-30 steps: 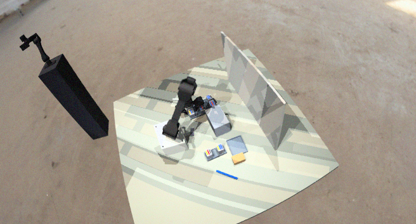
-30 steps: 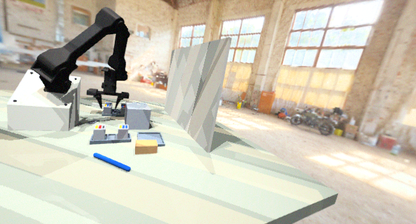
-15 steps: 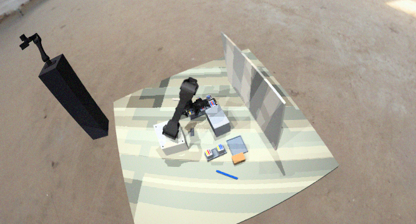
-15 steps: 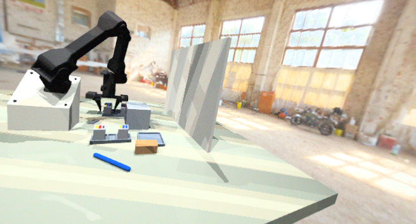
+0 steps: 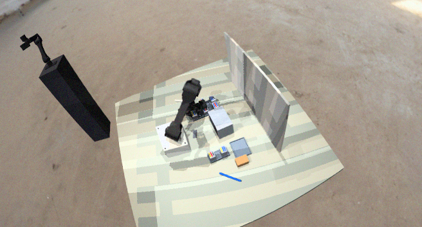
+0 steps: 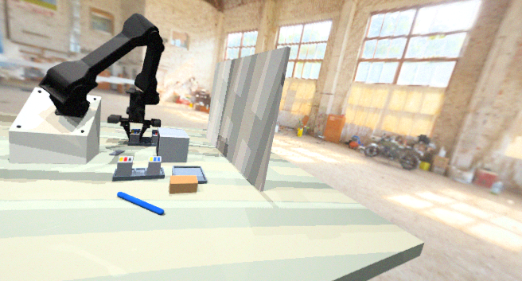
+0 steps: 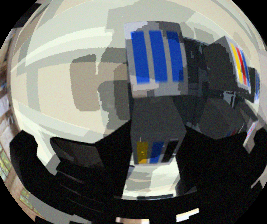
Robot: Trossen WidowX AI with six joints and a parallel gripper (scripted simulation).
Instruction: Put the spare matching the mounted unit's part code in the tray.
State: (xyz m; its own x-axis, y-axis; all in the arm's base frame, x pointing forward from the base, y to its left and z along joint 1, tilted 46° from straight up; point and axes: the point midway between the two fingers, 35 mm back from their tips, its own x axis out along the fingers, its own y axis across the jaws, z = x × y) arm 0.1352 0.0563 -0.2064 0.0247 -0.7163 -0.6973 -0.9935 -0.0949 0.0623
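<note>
My gripper tip is now 220 mm short of the dark tray, 330 mm to the left of it and 10 mm above it. From my gripper tip the other things lie so: mounted unit (150 mm ahead, 120 mm to the right, 30 mm above); then tall grey panel (390 mm ahead, 100 mm to the right, 210 mm above); then dark piece (30 mm behind, 130 mm to the right, 20 mm below).
</note>
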